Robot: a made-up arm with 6 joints.
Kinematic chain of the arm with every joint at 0, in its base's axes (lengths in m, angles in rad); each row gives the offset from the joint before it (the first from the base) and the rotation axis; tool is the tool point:
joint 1: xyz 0 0 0.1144 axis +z
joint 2: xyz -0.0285 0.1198 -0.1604 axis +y
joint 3: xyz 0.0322 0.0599 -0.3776 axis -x
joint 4: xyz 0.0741 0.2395 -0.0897 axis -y
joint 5: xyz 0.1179 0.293 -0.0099 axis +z
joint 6: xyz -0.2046 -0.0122 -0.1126 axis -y
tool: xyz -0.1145 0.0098 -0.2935
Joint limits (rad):
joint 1: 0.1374..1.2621
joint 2: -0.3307..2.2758
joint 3: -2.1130..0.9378
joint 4: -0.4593..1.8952
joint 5: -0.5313..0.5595
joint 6: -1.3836..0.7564
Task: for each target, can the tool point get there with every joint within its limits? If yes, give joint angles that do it. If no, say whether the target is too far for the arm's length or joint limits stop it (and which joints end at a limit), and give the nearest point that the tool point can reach.
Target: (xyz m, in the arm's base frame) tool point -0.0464 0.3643 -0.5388
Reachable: yes | joints 0.9307 1.3500 -1.6724 1.6140 -0.0839 0.4546
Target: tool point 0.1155 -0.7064 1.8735
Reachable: no: too far | nearest point -0.4334 -0.6303 0.8523 | short by 1.162 m
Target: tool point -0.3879 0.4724 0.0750
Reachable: yes | joints 0.8986 1.5478 -1.7195 0.1908 0.1463 -0.3758
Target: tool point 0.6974 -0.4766 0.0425
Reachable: no: joint limits stop it (at a limit: joint 1, joint 3, joint 4, joint 5) | nearest point 0.4816 -0.1214 0.0202 | short by 0.416 m
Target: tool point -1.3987 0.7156 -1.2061
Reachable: no: too far | nearest point -0.9839 0.4897 -0.8560 | short by 0.588 m
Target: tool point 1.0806 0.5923 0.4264
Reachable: no: joint limits stop it (at a limit: joint 1, joint 4, joint 5) | nearest point 0.5118 0.4279 0.1918 | short by 0.637 m
